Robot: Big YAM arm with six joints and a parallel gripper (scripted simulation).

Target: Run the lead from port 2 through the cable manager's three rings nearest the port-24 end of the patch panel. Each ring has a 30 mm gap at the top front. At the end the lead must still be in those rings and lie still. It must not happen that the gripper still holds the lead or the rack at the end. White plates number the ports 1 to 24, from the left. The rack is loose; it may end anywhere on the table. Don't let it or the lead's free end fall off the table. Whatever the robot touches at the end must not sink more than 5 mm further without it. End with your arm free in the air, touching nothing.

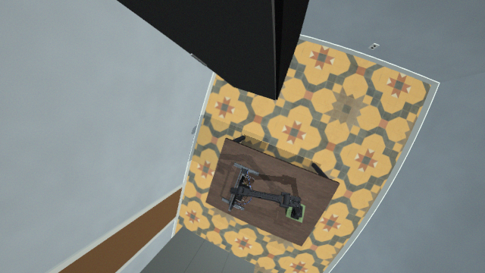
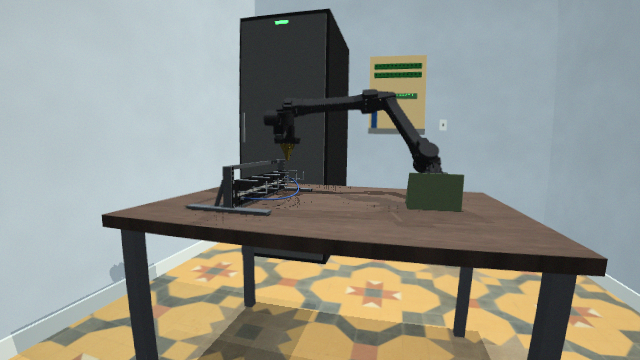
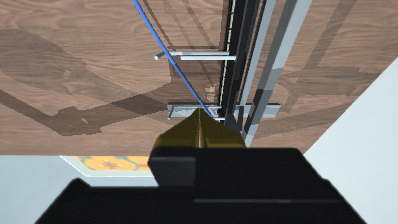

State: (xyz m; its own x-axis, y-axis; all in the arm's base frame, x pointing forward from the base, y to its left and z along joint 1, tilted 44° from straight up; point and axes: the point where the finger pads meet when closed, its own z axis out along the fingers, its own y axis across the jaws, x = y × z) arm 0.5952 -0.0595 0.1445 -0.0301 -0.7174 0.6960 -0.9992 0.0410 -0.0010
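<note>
Now: the rack 7 cm ahead of my hand, 15 cm to the left of it and 8 cm below it.
</note>
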